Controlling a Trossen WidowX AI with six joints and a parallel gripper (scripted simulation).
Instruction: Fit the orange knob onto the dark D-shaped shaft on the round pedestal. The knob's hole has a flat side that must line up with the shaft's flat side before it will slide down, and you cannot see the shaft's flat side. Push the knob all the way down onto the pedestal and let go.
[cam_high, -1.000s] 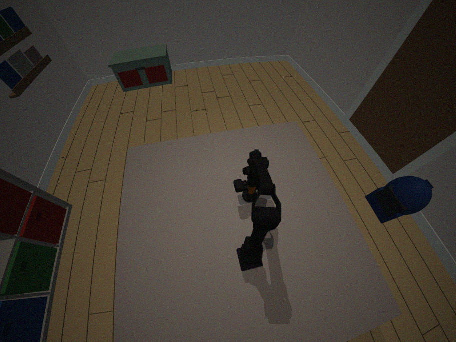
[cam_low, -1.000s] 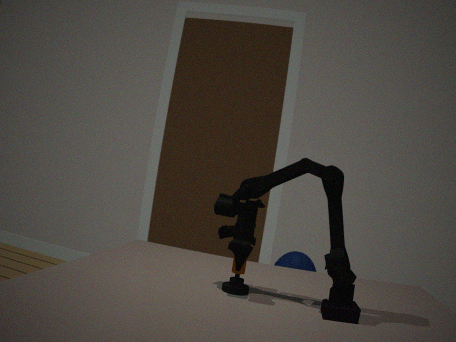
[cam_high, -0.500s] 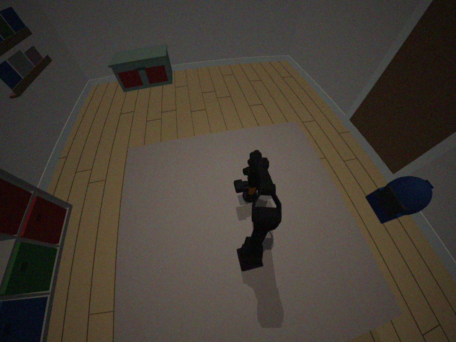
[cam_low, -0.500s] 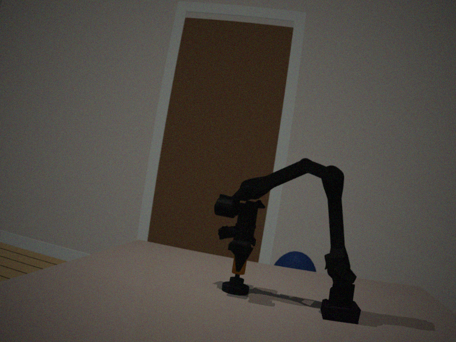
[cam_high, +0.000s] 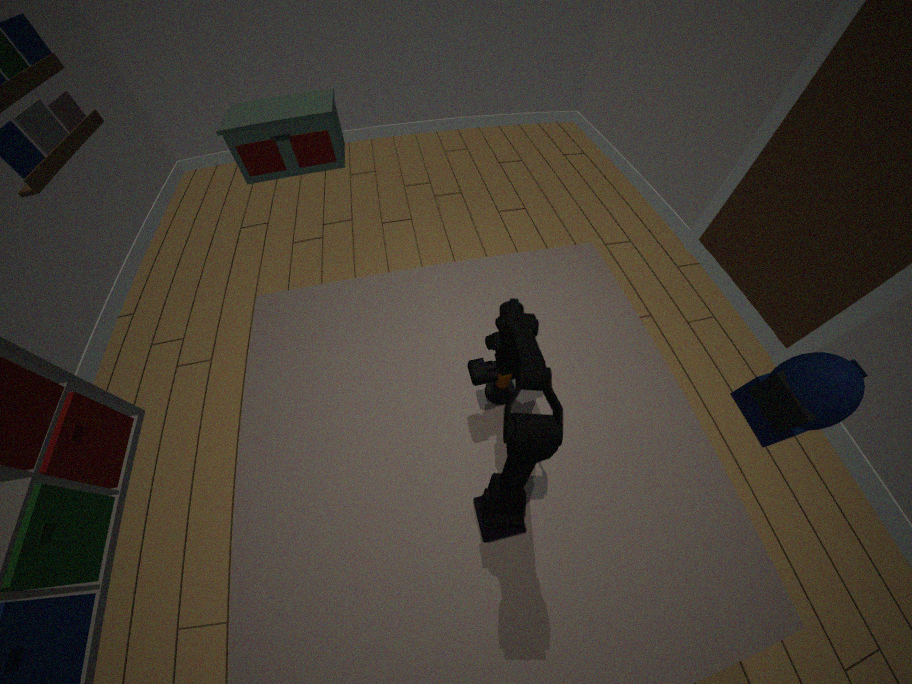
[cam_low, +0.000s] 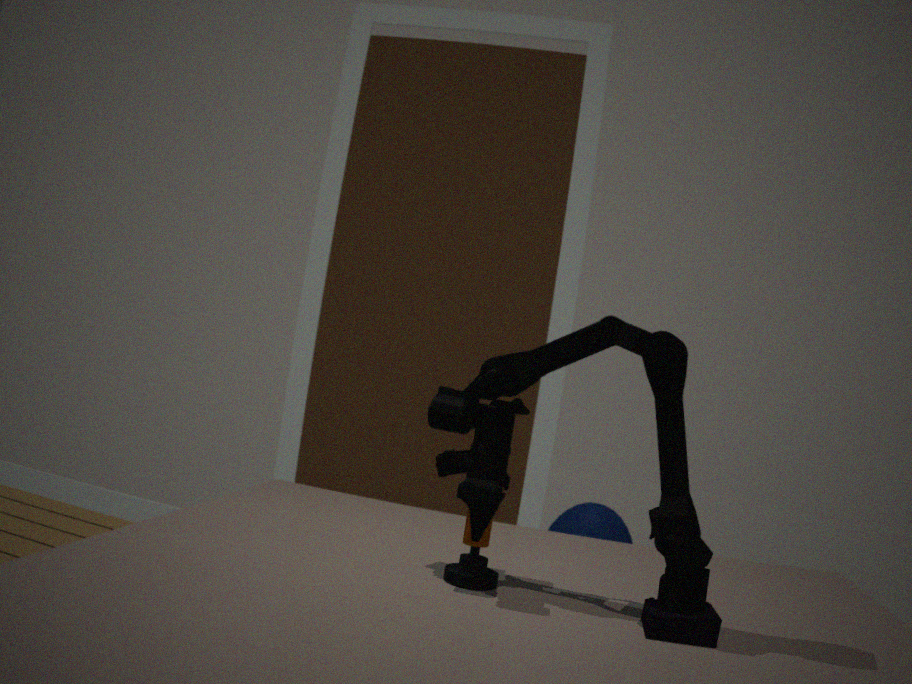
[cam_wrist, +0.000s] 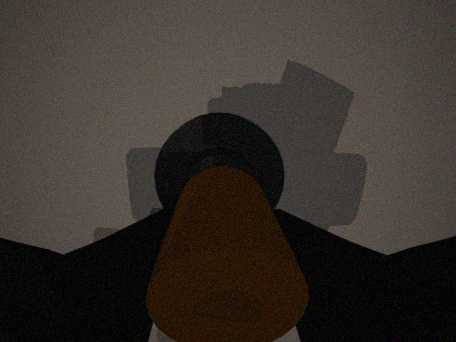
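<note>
My gripper tip is now 20 mm below the orange knob. The rest, counted from my gripper tip: dark round pedestal (40 mm below).
</note>
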